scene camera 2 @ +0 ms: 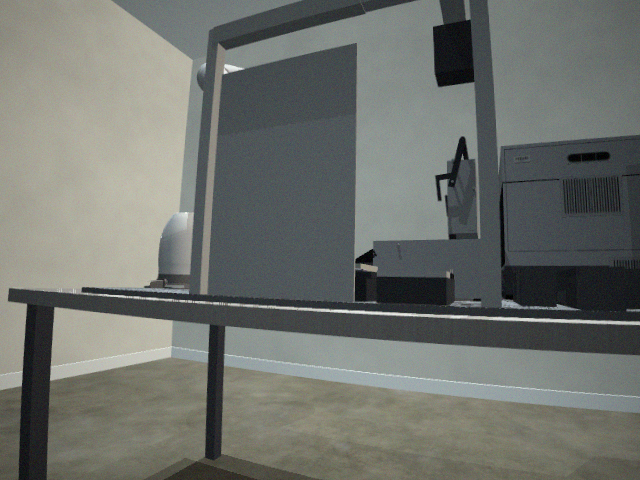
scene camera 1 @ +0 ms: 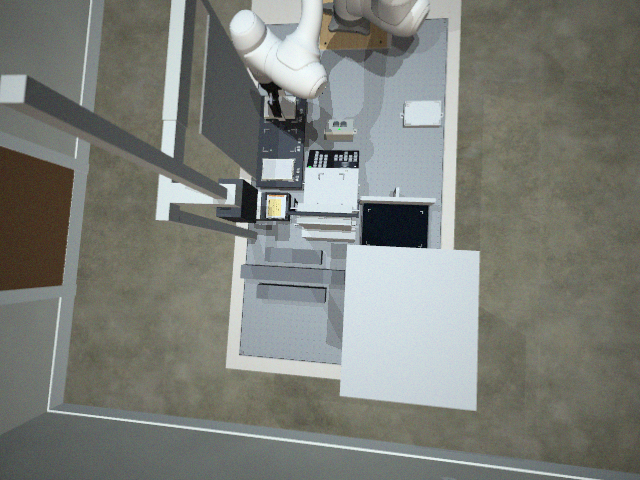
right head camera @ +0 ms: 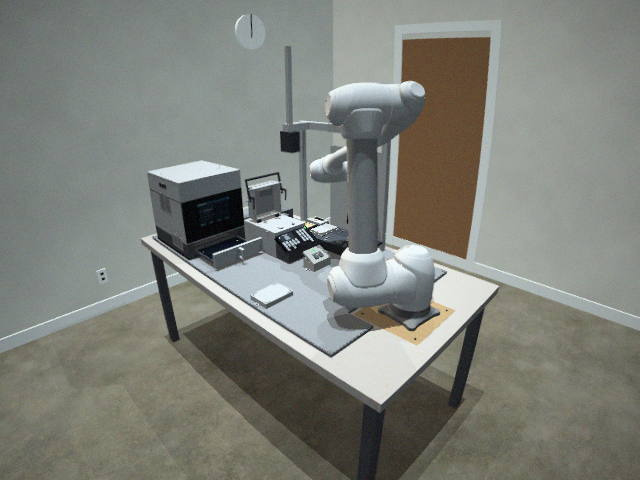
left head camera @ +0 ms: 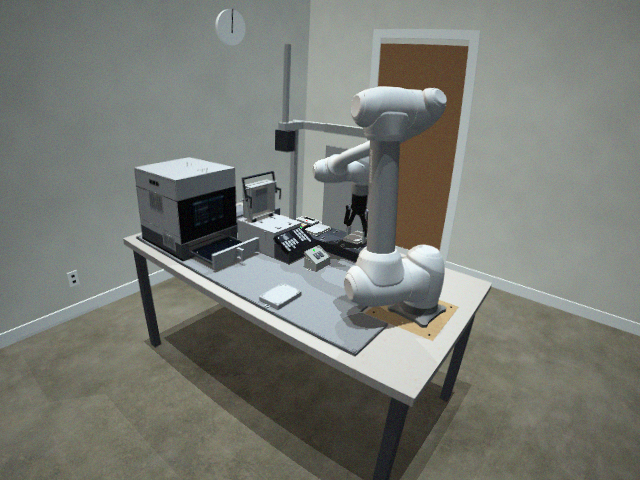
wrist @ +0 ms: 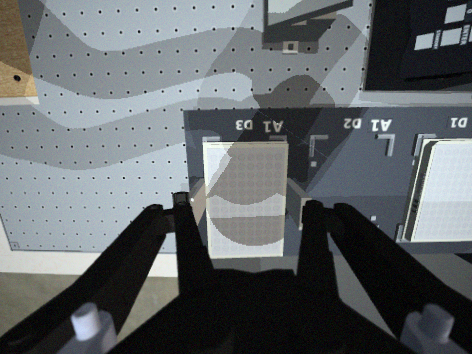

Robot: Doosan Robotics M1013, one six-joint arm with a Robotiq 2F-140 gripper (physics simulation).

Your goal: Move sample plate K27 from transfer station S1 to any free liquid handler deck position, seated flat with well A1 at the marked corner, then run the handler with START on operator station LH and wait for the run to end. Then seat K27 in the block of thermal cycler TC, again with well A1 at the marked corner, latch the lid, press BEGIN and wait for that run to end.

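Seen in the pictures: gripper, fingertip midpoint: (scene camera 1: 283, 108) (left head camera: 355, 240) (wrist: 244, 189); arm's base at its link origin: (scene camera 1: 352, 14) (right head camera: 409, 312) (left head camera: 417, 309).
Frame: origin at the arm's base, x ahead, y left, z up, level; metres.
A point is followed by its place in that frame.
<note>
My gripper (wrist: 244, 189) {y -0.193, x 0.499, z 0.087 m} (left head camera: 356, 229) {y -0.193, x 0.499, z 0.087 m} is shut on a pale sample plate (wrist: 246, 170) {y -0.167, x 0.497, z 0.108 m} (scene camera 1: 289, 107) {y -0.161, x 0.500, z 0.108 m}, one finger at each long side. The plate is level over position D3 of the dark handler deck (wrist: 345, 180) {y -0.172, x 0.622, z 0.066 m} (scene camera 1: 281, 139) {y -0.181, x 0.618, z 0.067 m}, its far edge by the corner marks; full seating cannot be told. No label on it is readable. Position D2 has no plate; another white plate (wrist: 445, 190) {y -0.165, x 0.732, z 0.083 m} (scene camera 1: 278, 168) {y -0.165, x 0.744, z 0.083 m} sits at D1. A two-button box (left head camera: 316, 258) {y 0.073, x 0.509, z 0.065 m} (scene camera 1: 339, 130) {y 0.052, x 0.557, z 0.091 m} shows a green light. The white cycler (left head camera: 263, 227) {y 0.153, x 0.803, z 0.146 m} (scene camera 1: 330, 191) {y 0.069, x 0.815, z 0.147 m} has its lid (left head camera: 260, 198) {y 0.091, x 0.910, z 0.257 m} raised.
A grey upright panel (scene camera 2: 284, 180) {y -0.281, x 0.652, z 0.246 m} (scene camera 1: 227, 103) {y -0.276, x 0.643, z 0.375 m} stands beside the deck. A camera mast (left head camera: 286, 82) {y -0.101, x 0.954, z 0.835 m} stands behind. A yellow-topped tray (scene camera 1: 277, 206) {y -0.143, x 0.894, z 0.064 m} lies past D1. A large cabinet (left head camera: 180, 206) {y 0.507, x 0.966, z 0.286 m} has its drawer (scene camera 1: 395, 224) {y 0.337, x 0.881, z 0.043 m} out. A flat white box (left head camera: 280, 295) {y 0.374, x 0.404, z 0.034 m} (scene camera 1: 422, 113) {y 0.365, x 0.416, z 0.034 m} lies opposite.
</note>
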